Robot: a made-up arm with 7 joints. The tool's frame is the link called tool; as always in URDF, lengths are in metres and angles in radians.
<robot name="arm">
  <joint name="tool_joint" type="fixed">
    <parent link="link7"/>
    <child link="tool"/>
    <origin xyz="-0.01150 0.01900 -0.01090" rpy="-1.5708 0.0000 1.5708"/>
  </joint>
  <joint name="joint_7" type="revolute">
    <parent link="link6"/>
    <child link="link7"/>
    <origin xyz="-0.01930 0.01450 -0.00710" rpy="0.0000 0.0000 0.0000"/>
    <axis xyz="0 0 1"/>
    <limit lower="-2.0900" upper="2.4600" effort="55" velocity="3.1"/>
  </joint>
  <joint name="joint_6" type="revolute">
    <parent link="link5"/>
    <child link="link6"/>
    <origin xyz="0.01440 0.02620 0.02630" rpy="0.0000 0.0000 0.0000"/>
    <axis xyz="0 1 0"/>
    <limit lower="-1.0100" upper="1.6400" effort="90" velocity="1.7"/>
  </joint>
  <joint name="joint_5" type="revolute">
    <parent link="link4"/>
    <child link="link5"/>
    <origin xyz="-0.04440 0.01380 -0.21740" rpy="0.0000 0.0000 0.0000"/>
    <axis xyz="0 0 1"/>
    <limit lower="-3.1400" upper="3.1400" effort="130" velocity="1.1"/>
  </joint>
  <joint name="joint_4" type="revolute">
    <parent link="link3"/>
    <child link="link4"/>
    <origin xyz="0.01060 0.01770 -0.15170" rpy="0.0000 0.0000 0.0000"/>
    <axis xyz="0 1 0"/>
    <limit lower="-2.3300" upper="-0.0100" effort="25" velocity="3.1"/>
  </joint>
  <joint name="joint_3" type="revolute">
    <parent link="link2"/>
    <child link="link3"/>
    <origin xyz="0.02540 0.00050 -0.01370" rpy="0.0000 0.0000 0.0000"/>
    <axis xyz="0 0 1"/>
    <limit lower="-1.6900" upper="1.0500" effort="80" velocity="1.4"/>
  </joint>
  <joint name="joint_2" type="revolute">
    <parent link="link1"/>
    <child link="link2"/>
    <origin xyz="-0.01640 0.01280 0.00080" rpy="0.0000 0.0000 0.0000"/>
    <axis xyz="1 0 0"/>
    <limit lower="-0.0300" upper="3.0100" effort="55" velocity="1.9"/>
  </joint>
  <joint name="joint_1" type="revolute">
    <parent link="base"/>
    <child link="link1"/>
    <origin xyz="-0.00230 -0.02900 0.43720" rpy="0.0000 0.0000 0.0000"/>
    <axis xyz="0 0.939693 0.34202"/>
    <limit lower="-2.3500" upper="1.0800" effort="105" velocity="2.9"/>
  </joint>
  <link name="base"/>
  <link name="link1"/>
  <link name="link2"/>
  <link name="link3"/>
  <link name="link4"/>
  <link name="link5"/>
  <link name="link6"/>
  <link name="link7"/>
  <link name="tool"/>
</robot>
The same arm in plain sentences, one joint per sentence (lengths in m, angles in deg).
The arm has seven revolute joints in a row. What follows holds with every joint at zero, and every direction is one of the base frame's. Joint 1 lies 0.0023 m along -x and 0.029 m along -y and 0.4372 m along +z from the base frame's origin and rotates about the direction (0, 0.9397, 0.342), from -134.65 to 61.88 deg. Joint 2 lies 0.0164 m along -x and 0.0128 m along +y and 0.0008 m along +z from joint 1 and rotates about +x, from -1.72 to 172.46 deg. Joint 3 lies 0.0254 m along +x and 0.0005 m along +y and 0.0137 m along -z from joint 2 and rotates about +z, from -96.83 to 60.16 deg. Joint 4 lies 0.0106 m along +x and 0.0177 m along +y and 0.1517 m along -z from joint 3 and rotates about +y, from -133.5 to -0.57 deg. Joint 5 lies 0.0444 m along -x and 0.0138 m along +y and 0.2174 m along -z from joint 4 and rotates about +z, from -179.91 to 179.91 deg. Joint 6 lies 0.0144 m along +x and 0.0262 m along +y and 0.0263 m along +z from joint 5 and rotates about +y, from -57.87 to 93.97 deg. Joint 7 lies 0.0193 m along -x and 0.0145 m along +y and 0.0071 m along -z from joint 6 and rotates about +z, from -119.75 to 140.95 deg. The tool frame, which is the frame that the pose is given for, lies 0.0115 m along -x and 0.019 m along +y and 0.0109 m along -z from joint 7; its axes are the base frame's turned by roll -90, pitch 0 and yaw 90 deg (as in URDF: about the fixed x, then y, then z).
